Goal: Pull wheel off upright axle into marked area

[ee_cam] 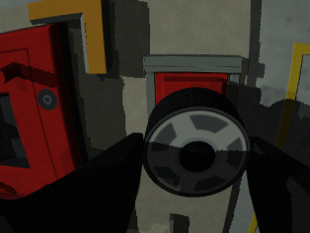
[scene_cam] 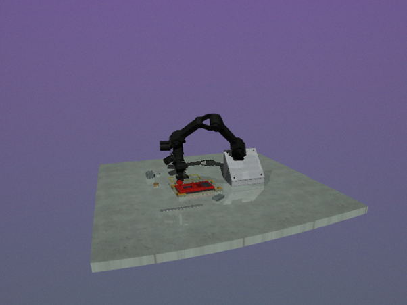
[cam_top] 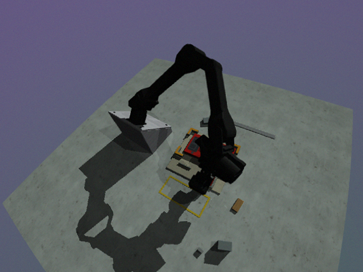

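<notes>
Right now my gripper tip is 70 mm past the grey base board, 90 mm to the right of it and 40 mm above it. Round my gripper tip: brown block (140 mm ahead, 20 mm to the right, 50 mm below); long grey bar (40 mm ahead, 330 mm to the left, 50 mm below).
</notes>
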